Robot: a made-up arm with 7 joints. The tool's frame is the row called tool. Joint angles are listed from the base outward. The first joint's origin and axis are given. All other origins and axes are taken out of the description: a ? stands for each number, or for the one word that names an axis. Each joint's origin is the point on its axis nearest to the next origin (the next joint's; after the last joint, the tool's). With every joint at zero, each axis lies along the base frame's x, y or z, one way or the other. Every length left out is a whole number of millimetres.
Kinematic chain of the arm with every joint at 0, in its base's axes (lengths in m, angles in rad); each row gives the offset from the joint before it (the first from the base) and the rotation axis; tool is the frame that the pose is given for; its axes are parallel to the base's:
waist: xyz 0 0 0.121 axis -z
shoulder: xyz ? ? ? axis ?
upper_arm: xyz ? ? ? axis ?
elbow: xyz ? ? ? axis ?
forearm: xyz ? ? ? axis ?
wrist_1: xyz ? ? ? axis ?
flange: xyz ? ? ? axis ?
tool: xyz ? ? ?
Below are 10 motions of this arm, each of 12 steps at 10 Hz.
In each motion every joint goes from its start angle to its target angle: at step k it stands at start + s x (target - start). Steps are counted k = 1, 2, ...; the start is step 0. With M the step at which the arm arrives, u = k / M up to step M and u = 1 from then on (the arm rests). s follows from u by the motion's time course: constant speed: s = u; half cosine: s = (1 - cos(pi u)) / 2; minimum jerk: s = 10 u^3 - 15 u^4 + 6 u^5.
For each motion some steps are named. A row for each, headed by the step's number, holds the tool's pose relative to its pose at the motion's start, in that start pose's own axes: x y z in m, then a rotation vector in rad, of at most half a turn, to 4 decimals.
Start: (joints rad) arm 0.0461 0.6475 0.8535 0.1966 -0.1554 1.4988 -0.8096
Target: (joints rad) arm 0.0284 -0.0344 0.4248 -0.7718 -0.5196 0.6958 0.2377
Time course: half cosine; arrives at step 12
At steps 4, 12:
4: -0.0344 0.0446 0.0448 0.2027 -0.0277 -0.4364
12: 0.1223 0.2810 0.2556 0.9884 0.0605 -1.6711

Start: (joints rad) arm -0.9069 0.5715 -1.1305 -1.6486 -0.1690 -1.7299 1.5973
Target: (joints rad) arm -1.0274 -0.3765 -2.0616 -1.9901 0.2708 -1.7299 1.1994
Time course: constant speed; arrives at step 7
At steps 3, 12:
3: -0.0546 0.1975 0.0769 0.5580 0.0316 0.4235
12: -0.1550 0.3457 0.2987 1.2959 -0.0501 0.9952

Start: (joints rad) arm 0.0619 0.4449 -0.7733 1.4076 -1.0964 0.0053 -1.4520
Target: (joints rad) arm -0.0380 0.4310 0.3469 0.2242 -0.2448 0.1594 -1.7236
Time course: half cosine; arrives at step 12
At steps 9, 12:
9: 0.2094 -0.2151 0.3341 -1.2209 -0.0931 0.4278
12: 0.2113 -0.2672 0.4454 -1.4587 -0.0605 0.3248

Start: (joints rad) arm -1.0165 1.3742 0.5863 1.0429 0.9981 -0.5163 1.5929
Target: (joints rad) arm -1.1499 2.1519 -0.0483 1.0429 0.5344 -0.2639 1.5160
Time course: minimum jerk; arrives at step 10
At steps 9, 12:
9: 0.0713 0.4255 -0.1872 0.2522 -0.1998 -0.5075
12: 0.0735 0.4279 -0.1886 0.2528 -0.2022 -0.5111

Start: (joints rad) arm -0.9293 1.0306 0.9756 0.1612 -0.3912 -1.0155 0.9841
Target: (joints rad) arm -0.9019 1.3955 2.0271 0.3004 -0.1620 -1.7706 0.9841
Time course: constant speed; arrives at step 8
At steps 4, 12:
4: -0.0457 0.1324 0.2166 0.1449 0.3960 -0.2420
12: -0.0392 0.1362 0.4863 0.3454 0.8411 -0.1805

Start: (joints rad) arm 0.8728 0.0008 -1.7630 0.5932 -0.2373 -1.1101 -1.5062
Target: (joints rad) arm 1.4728 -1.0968 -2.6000 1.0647 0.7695 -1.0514 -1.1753
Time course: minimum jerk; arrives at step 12
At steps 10, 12:
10: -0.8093 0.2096 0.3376 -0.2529 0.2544 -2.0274
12: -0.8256 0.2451 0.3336 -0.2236 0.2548 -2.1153

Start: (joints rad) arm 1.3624 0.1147 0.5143 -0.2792 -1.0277 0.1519 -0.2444
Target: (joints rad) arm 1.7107 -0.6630 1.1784 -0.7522 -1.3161 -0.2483 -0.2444
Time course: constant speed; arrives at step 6
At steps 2, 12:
2: 0.1289 0.1012 -0.0672 0.1028 -0.2445 -0.1944
12: 0.3936 0.1597 -0.0875 0.1608 -0.6738 -0.5138

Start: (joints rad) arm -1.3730 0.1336 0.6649 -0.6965 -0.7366 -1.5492 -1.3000
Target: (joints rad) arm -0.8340 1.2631 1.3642 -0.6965 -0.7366 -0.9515 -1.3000
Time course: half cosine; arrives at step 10
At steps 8, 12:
8: -0.8970 0.0344 0.6241 -1.2504 0.3658 -1.1792
12: -0.9421 0.1335 0.6914 -1.3757 0.4765 -1.2645

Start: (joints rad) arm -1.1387 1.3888 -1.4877 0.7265 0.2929 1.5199 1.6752
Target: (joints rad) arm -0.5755 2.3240 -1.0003 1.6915 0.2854 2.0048 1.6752
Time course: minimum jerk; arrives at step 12
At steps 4, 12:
4: -0.0919 0.0462 0.2019 -0.3058 0.0785 -0.1456
12: -0.1112 0.5170 0.7003 -1.4665 0.4261 -0.4859

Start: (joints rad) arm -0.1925 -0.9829 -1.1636 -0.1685 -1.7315 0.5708 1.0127
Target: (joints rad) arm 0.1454 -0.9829 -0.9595 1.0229 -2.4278 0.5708 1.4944
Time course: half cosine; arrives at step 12
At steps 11, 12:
11: 0.0358 0.6349 -0.1305 0.9355 -0.2101 -1.2963
12: 0.0415 0.6486 -0.1276 0.9609 -0.2063 -1.3125

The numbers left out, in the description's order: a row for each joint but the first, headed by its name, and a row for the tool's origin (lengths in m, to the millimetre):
shoulder: xyz -0.193 -0.059 0, axis -x
upper_arm: xyz 0 0.079 -0.317, axis -z
elbow: xyz 0.081 0.189 0, axis +y
forearm: xyz -0.179 0 -0.081, axis -x
wrist_1: xyz 0 0.216 -0.065, axis -y
flange: xyz -0.061 0 -0.206, axis -z
tool: xyz 0.072 -0.237 0

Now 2 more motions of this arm.
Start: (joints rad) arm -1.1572 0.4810 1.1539 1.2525 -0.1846 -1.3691 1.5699
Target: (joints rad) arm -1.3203 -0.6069 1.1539 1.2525 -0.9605 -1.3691 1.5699
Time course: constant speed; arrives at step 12
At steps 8, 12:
8: 0.1348 -0.1499 0.0559 -0.7404 0.0864 0.4769
12: 0.1963 -0.1743 0.1180 -1.1110 0.2868 0.6223

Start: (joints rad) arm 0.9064 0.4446 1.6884 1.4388 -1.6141 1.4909 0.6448
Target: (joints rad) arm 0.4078 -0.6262 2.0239 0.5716 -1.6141 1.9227 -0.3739
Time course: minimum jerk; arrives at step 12
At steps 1, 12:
1: 0.0024 -0.0007 -0.0001 0.0001 -0.0021 0.0056
12: 0.4113 0.1483 0.1992 0.0107 -0.6445 1.3522

